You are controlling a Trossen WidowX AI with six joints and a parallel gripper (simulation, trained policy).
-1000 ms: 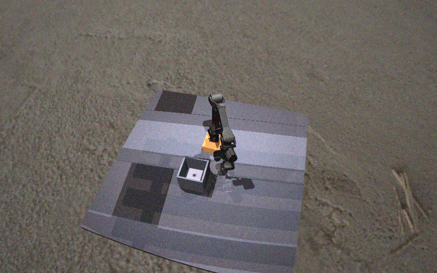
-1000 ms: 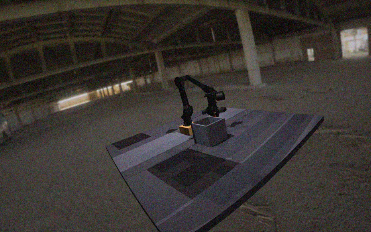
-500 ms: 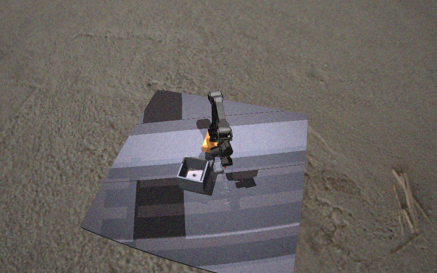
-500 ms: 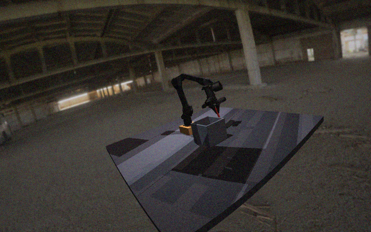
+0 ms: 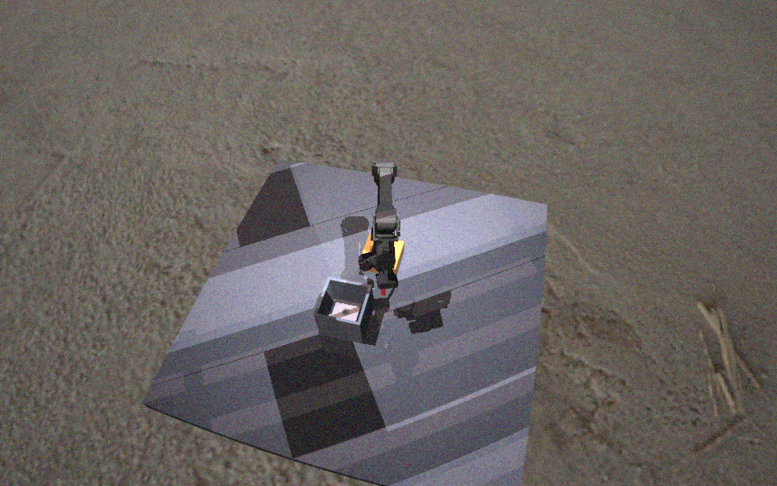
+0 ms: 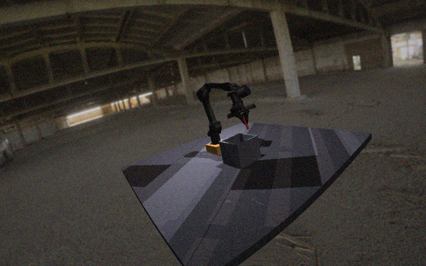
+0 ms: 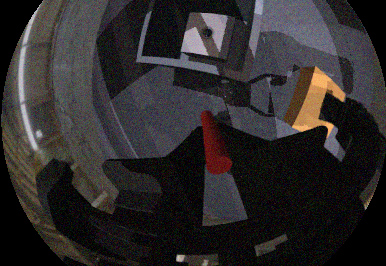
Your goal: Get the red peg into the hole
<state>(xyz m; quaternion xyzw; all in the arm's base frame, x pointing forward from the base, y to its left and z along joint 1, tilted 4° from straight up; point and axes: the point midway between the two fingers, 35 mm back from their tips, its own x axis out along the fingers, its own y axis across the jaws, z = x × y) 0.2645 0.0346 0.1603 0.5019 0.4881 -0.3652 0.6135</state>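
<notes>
My gripper tip is now 40 mm short of the plate, 130 mm to the left of it and 140 mm above it. The rest, counted from my gripper tip: red peg 10 mm above.
</notes>
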